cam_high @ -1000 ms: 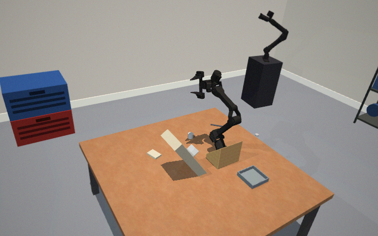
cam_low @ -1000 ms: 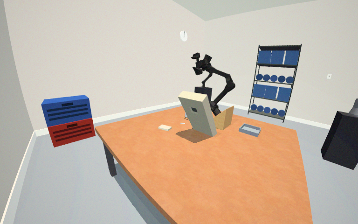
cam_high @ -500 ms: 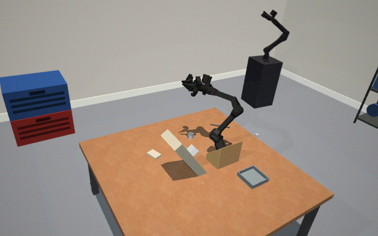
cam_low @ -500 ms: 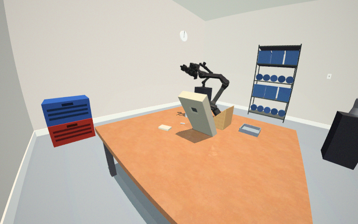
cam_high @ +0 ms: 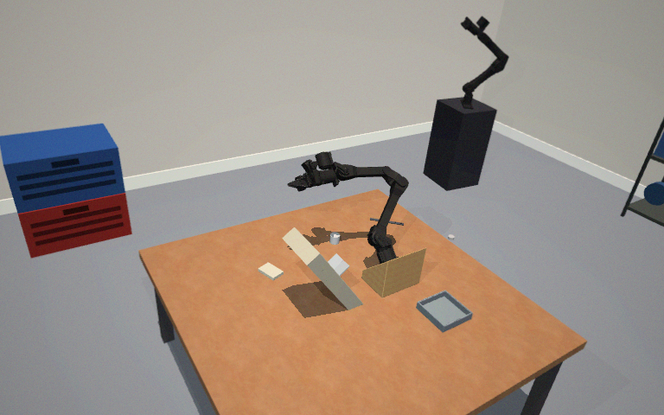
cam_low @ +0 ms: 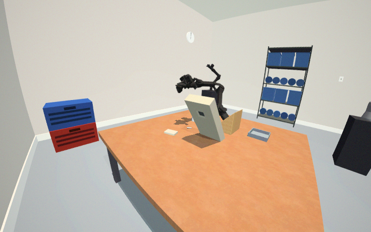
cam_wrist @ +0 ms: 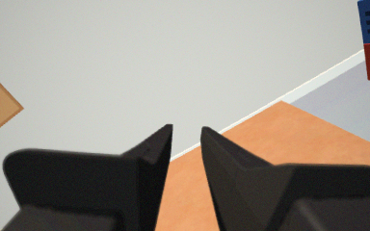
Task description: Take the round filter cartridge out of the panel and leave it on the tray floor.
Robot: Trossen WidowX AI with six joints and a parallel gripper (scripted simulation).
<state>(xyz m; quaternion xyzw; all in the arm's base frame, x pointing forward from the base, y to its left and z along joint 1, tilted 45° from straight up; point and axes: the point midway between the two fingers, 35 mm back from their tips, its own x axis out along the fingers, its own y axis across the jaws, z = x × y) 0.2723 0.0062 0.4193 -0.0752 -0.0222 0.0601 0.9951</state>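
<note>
Now: the round white filter cartridge 20 mm ahead of my gripper tip, 330 mm to the left of it and 130 mm below it. Round my gripper tip: beige service panel: 20 mm behind, 320 mm to the left, 200 mm below; thin white pin: 80 mm behind, 90 mm to the left, 360 mm below; beige block: 100 mm ahead, 80 mm to the left, 350 mm below.
</note>
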